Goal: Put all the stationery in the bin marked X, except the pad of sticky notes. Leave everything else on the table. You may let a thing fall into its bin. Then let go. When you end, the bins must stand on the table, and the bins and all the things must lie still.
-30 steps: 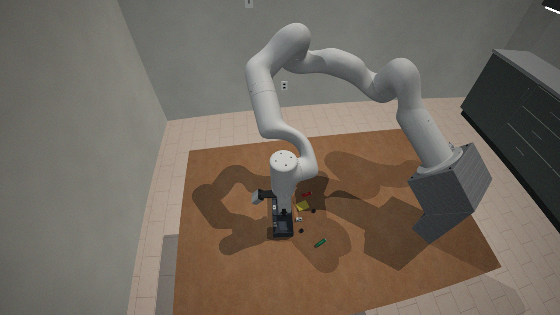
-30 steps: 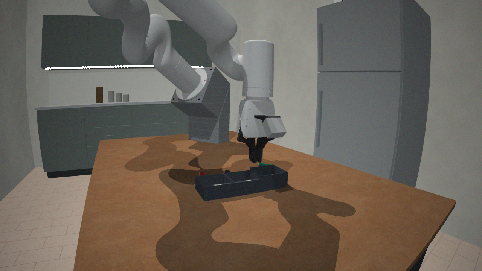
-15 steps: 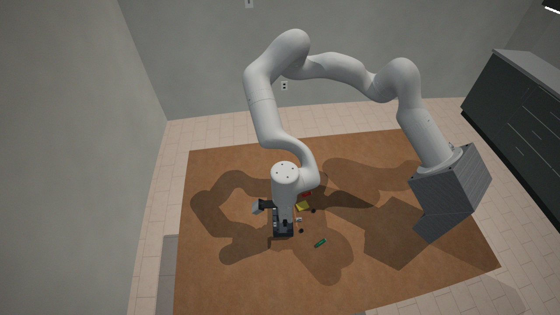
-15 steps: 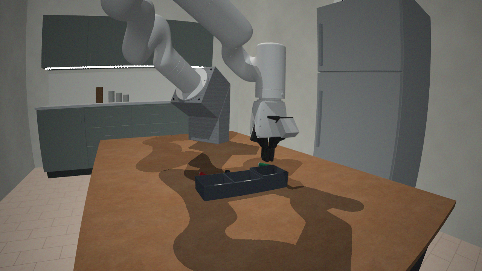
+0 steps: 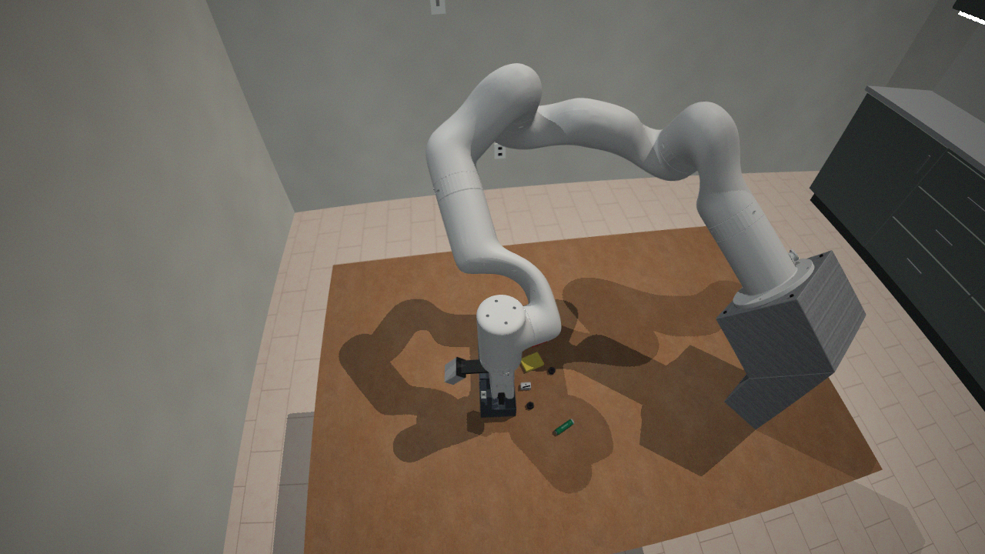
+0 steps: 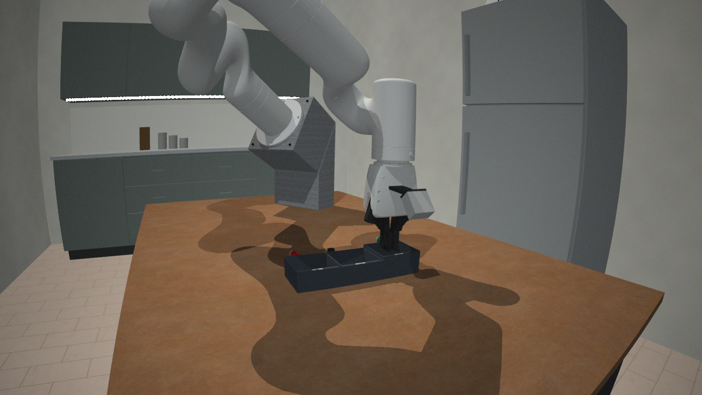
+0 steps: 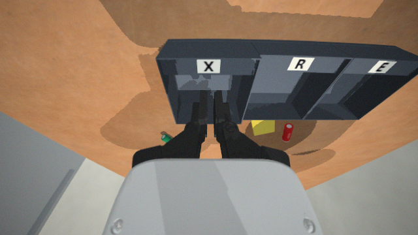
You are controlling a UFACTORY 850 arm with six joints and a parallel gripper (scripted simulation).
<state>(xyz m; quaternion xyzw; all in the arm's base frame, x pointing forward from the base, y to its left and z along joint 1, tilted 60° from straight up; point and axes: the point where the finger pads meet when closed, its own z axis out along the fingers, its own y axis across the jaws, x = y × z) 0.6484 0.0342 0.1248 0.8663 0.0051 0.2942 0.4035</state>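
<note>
Right now the pencil sharpener is 70 mm behind my hand, 10 mm to the right of it and 50 mm below it. Round my hand: dark bin row 10 mm behind, 80 mm to the right, 40 mm below; sticky notes 110 mm behind, 70 mm to the right, 60 mm below; green cylinder 120 mm behind, 120 mm to the left, 50 mm below.
</note>
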